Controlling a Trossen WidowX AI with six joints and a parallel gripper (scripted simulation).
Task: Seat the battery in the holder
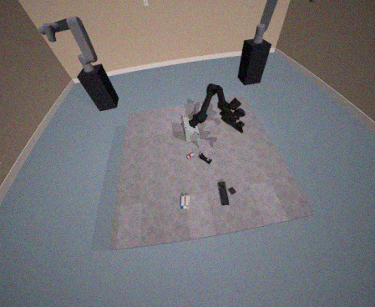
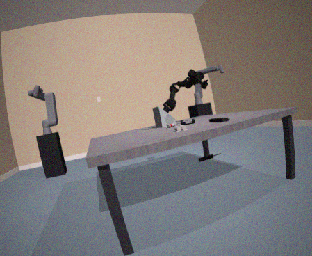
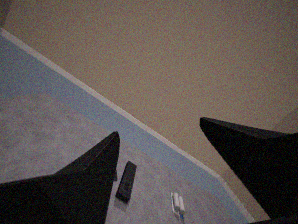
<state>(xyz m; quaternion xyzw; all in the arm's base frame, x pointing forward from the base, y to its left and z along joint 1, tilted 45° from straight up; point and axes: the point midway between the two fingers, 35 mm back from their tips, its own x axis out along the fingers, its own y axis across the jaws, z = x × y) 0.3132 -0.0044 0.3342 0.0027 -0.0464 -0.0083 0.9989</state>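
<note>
Right now my gripper tip is 310 mm above the battery, 300 mm to the left of it and 100 mm past it. Also, from my gripper tip: small black block (330 mm below, 250 mm ahead, 80 mm to the right); black bar (310 mm below, 250 mm ahead, 140 mm to the right).
</note>
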